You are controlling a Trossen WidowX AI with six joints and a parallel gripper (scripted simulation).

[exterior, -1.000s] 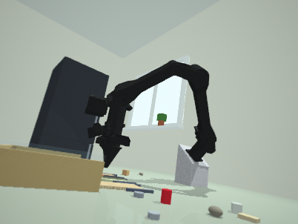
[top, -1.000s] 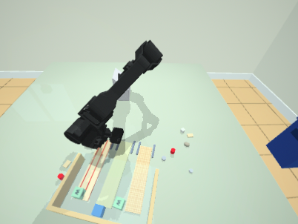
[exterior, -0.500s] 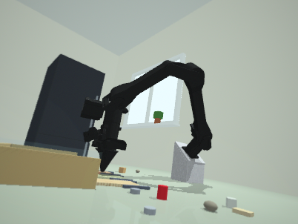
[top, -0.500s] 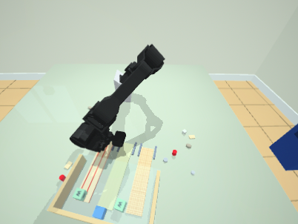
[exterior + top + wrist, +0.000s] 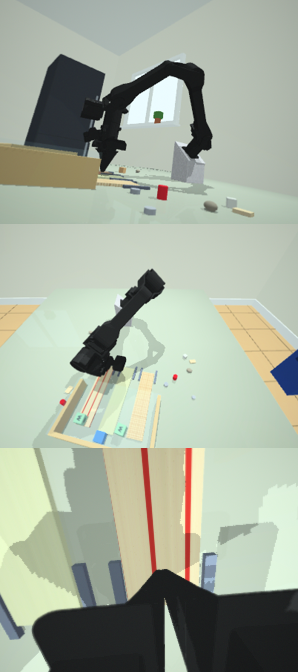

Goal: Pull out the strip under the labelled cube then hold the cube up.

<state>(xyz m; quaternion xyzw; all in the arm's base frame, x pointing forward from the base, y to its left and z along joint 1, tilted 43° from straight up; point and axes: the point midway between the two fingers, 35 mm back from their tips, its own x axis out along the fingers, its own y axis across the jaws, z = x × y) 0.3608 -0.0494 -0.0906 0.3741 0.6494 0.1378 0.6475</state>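
The red-lined strip is 9 cm ahead of my gripper tip and 3 cm to the right of it.
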